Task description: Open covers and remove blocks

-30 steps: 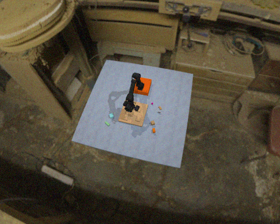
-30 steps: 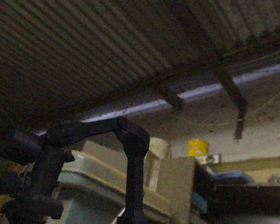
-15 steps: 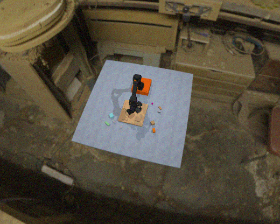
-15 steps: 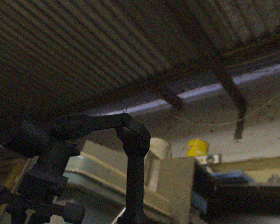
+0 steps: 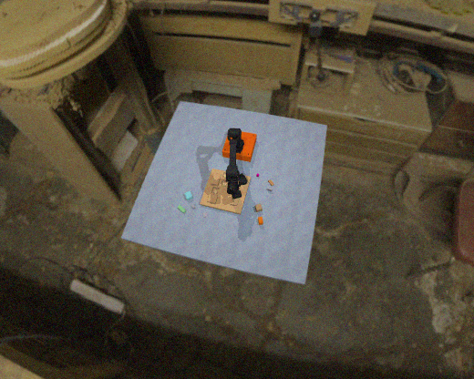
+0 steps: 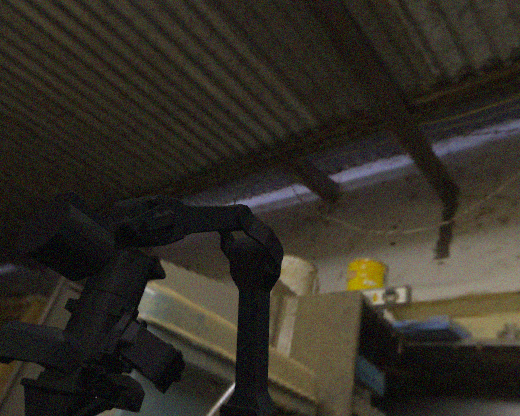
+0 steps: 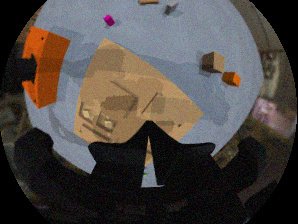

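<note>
My gripper tip is now 8 cm to the left of the tan puzzle board and 6 cm above it. Also, from my gripper tip: magenta piece 21 cm behind, 9 cm to the left, 7 cm below; then small grey piece 13 cm behind, 21 cm to the left, 6 cm below; then brown block 3 cm ahead, 19 cm to the left, 6 cm below.
</note>
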